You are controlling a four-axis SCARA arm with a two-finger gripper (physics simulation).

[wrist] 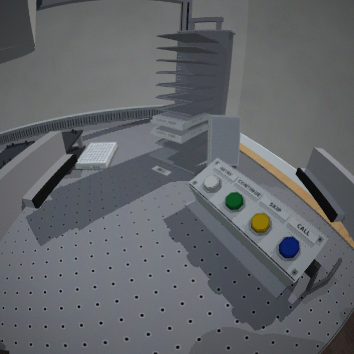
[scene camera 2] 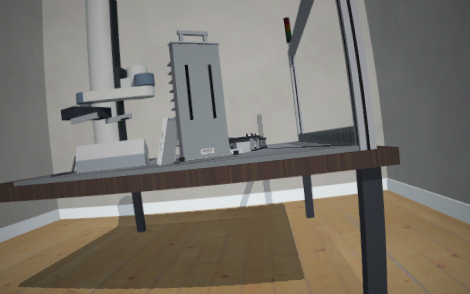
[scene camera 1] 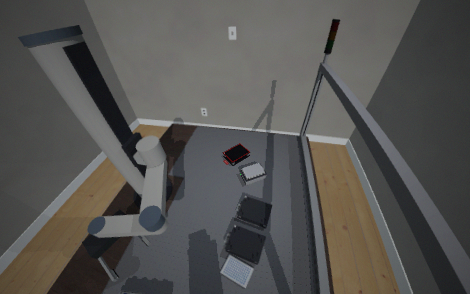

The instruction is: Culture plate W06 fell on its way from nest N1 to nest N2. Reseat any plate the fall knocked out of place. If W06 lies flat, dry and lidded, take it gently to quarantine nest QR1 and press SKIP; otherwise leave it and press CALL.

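Places are measured from the arm's base along level axes (x ahead, y left, z up), in centimetres.
Pixels of known places: gripper, fingertip midpoint: (wrist: 191, 148) (scene camera 2: 114, 115) (scene camera 1: 133, 261).
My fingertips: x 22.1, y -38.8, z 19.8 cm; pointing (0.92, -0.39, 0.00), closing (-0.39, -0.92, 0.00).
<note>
Behind a point stands the place of what it marks.
My gripper (scene camera 1: 126, 256) {x 22.1, y -38.8, z 19.8 cm} (scene camera 2: 102, 119) (wrist: 191, 148) {x 22.1, y -38.8, z 19.8 cm} is open and empty, above the perforated deck. A pale plate-like slab (scene camera 2: 166, 142) {x 48.3, y -64.0, z 7.3 cm} (wrist: 223, 140) {x 47.7, y -60.6, z 7.9 cm} stands on end, slightly tilted, beside the shelf rack; its small lettering is unreadable, so I cannot tell if it is W06. A white multi-well plate (scene camera 1: 237, 271) {x 61.7, y -30.9, z 2.9 cm} (wrist: 98, 154) {x 58.9, y -31.1, z 2.9 cm} lies flat near a dark nest (scene camera 1: 245, 243) {x 63.4, y -19.4, z 7.0 cm}; another dark nest (scene camera 1: 254, 210) {x 65.5, y -1.7, z 5.9 cm} is behind it. A red-edged black nest (scene camera 1: 236, 153) {x 47.8, y 39.5, z 5.3 cm} is farther back. The button box (scene camera 2: 111, 156) {x 27.9, y -56.3, z 5.2 cm} (wrist: 250, 220) {x 24.2, y -49.6, z 7.8 cm} carries the yellow SKIP button (wrist: 260, 223) {x 23.1, y -50.2, z 8.1 cm} and blue CALL button (wrist: 289, 247) {x 18.4, y -51.1, z 8.1 cm}.
The tall shelf rack (scene camera 2: 200, 100) {x 57.9, y -59.7, z 17.8 cm} (wrist: 206, 75) {x 49.9, y -55.4, z 22.8 cm} holds two labelled plates low down, one above the other. A pale-topped unit (scene camera 1: 253, 172) {x 62.1, y 22.1, z 8.2 cm} sits between the red-edged and dark nests. A hooked bracket (wrist: 327, 279) {x 11.4, y -59.7, z 1.9 cm} projects beside the button box. A frame with an unlit signal tower (scene camera 1: 332, 36) {x 98.3, y 68.6, z 77.3 cm} (scene camera 2: 287, 30) {x 98.1, y 68.8, z 76.2 cm} borders the deck.
</note>
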